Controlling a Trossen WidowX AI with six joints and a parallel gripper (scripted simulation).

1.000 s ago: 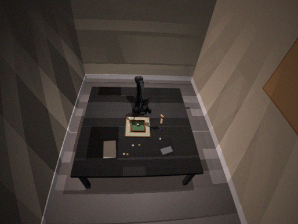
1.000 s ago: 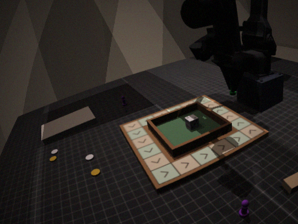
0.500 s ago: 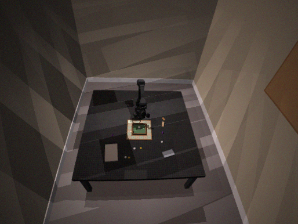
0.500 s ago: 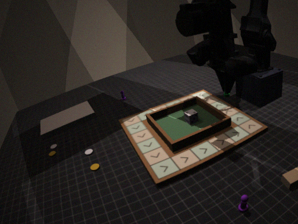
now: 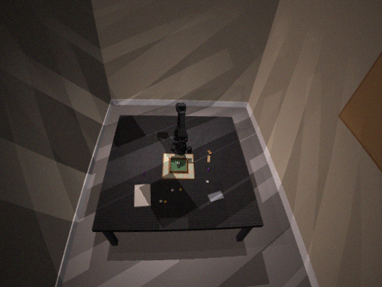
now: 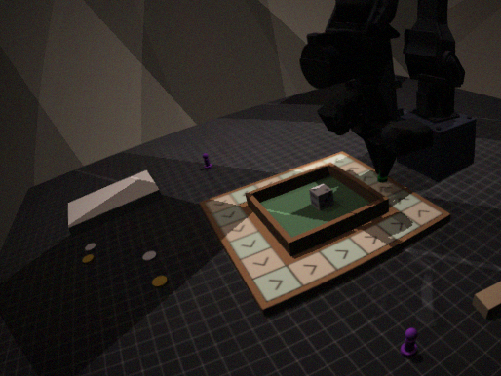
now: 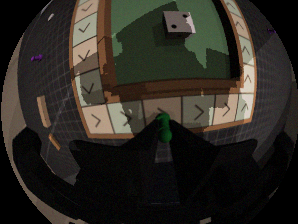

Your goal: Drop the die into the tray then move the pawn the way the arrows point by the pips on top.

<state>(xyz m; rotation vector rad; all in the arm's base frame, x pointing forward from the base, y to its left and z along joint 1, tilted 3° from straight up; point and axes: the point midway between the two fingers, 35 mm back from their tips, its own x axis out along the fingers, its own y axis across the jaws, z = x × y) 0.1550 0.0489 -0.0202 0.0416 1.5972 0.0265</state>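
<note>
My gripper tip is 10 mm below the green pawn. The rest, counted from my gripper tip: die: 100 mm ahead, 10 mm to the right, 10 mm below; then tan block: 10 mm behind, 260 mm to the left, 30 mm below; then green-floored tray: 110 mm ahead, 10 mm to the right, 30 mm below.
</note>
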